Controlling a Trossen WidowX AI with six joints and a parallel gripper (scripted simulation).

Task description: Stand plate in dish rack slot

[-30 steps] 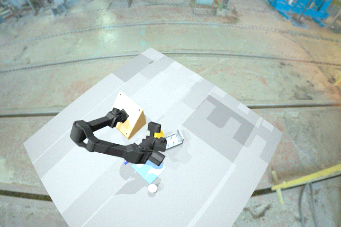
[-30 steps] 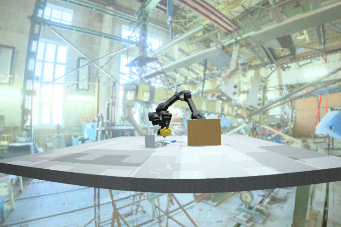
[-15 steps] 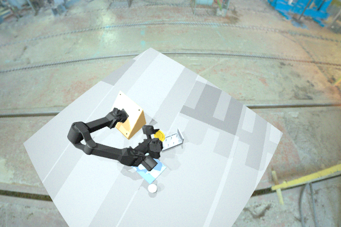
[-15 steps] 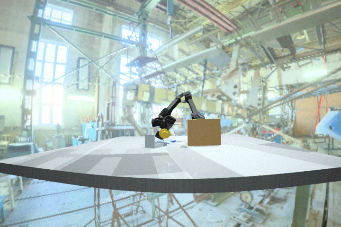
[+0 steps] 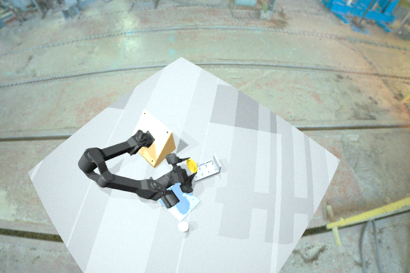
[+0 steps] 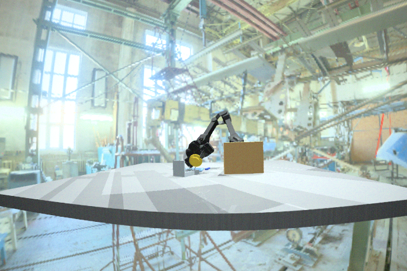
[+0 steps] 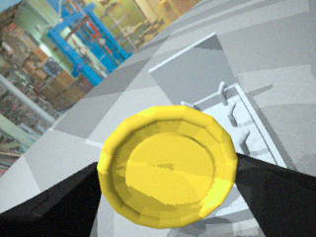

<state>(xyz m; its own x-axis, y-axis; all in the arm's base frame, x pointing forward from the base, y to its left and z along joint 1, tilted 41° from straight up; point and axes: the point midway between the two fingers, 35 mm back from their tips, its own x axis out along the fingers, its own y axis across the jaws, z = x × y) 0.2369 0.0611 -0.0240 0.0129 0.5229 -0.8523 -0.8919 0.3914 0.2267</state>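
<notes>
My gripper tip is 4 cm to the right of the grey dish rack, 4 cm short of it and 4 cm above it. The rest, counted from my gripper tip: blue spoon: 20 cm to the right, 6 cm below, 2 cm behind; then yellow plate: 1 cm to the right; then blue mat: 15 cm to the right, 7 cm ahead, 6 cm below.
</notes>
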